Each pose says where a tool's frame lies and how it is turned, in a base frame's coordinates. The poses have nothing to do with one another.
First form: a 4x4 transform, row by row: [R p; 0 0 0 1], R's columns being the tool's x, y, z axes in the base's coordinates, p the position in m. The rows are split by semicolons.
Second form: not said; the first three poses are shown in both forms.
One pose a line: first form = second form
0.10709 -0.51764 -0.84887 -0.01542; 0.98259 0.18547 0.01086 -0.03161; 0.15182 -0.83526 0.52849 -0.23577; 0 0 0 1 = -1.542 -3.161 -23.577; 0.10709 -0.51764 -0.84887; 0.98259 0.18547 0.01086; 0.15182 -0.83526 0.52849
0.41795 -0.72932 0.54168 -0.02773; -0.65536 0.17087 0.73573 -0.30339; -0.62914 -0.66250 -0.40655 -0.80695; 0 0 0 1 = -2.773 -30.339 -80.695; 0.41795 -0.72932 0.54168; -0.65536 0.17087 0.73573; -0.62914 -0.66250 -0.40655
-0.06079 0.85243 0.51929 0.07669; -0.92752 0.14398 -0.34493 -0.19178; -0.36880 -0.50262 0.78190 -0.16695; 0 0 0 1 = 7.669 -19.178 -16.695; -0.06079 0.85243 0.51929; -0.92752 0.14398 -0.34493; -0.36880 -0.50262 0.78190
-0.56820 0.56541 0.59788 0.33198; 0.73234 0.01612 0.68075 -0.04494; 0.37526 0.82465 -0.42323 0.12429; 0 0 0 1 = 33.198 -4.494 12.429; -0.56820 0.56541 0.59788; 0.73234 0.01612 0.68075; 0.37526 0.82465 -0.42323
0.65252 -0.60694 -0.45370 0.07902; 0.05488 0.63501 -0.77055 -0.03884; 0.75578 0.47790 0.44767 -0.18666; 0 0 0 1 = 7.902 -3.884 -18.666; 0.65252 -0.60694 -0.45370; 0.05488 0.63501 -0.77055; 0.75578 0.47790 0.44767
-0.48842 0.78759 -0.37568 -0.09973; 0.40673 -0.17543 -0.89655 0.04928; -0.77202 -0.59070 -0.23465 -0.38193; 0 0 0 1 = -9.973 4.928 -38.193; -0.48842 0.78759 -0.37568; 0.40673 -0.17543 -0.89655; -0.77202 -0.59070 -0.23465
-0.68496 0.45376 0.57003 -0.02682; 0.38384 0.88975 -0.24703 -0.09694; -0.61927 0.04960 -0.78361 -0.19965; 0 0 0 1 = -2.682 -9.694 -19.965; -0.68496 0.45376 0.57003; 0.38384 0.88975 -0.24703; -0.61927 0.04960 -0.78361
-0.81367 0.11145 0.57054 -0.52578; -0.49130 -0.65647 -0.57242 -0.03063; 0.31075 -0.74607 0.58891 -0.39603; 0 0 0 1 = -52.578 -3.063 -39.603; -0.81367 0.11145 0.57054; -0.49130 -0.65647 -0.57242; 0.31075 -0.74607 0.58891
